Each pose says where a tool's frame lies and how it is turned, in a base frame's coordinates. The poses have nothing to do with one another.
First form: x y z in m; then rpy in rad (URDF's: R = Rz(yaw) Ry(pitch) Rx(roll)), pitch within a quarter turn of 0, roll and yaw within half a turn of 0.
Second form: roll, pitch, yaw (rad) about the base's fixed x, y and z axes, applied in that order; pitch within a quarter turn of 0, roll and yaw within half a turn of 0; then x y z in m. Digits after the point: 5 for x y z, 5 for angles.
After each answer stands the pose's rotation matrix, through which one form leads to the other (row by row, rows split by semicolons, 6 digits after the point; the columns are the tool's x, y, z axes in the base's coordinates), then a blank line. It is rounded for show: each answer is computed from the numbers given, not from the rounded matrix.
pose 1, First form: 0.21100, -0.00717, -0.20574, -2.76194, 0.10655, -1.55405
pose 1, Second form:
-2.76194, 0.10655, -1.55405, 0.21100, -0.00717, -0.20574
0.016651 -0.929323 0.368892; -0.994189 0.023854 0.104968; -0.106349 -0.368496 -0.923526

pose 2, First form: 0.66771, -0.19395, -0.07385, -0.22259, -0.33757, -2.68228
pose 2, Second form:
-0.22259, -0.33757, -2.68228, 0.66771, -0.19395, -0.07385
-0.845769 0.366859 0.387414; -0.418311 -0.906657 -0.054670; 0.331195 -0.208297 0.920284

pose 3, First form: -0.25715, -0.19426, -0.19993, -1.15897, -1.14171, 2.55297
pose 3, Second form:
-1.15897, -1.14171, 2.55297, -0.25715, -0.19426, -0.19993
-0.346023 -0.915319 -0.206057; 0.230992 0.129753 -0.964265; 0.909346 -0.381256 0.166534

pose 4, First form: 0.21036, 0.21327, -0.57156, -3.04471, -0.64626, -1.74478
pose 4, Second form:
-3.04471, -0.64626, -1.74478, 0.21036, 0.21327, -0.57156
-0.138199 -0.990368 -0.008486; -0.786289 0.114923 -0.607077; 0.602205 -0.077225 -0.794598

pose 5, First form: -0.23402, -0.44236, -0.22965, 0.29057, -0.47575, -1.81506
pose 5, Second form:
0.29057, -0.47575, -1.81506, -0.23402, -0.44236, -0.22965
-0.214985 0.961375 -0.171872; -0.862562 -0.104381 0.495068; 0.458005 0.254683 0.851685

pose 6, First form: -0.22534, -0.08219, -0.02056, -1.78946, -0.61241, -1.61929
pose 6, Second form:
-1.78946, -0.61241, -1.61929, -0.22534, -0.08219, -0.02056
-0.039665 -0.243872 0.968996; -0.817303 -0.549978 -0.171871; 0.574841 -0.798781 -0.177502

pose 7, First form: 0.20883, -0.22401, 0.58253, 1.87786, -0.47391, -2.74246
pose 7, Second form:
1.87786, -0.47391, -2.74246, 0.20883, -0.22401, 0.58253
-0.819852 0.283364 -0.497542; -0.345790 0.447561 0.824693; 0.456369 0.848171 -0.268949

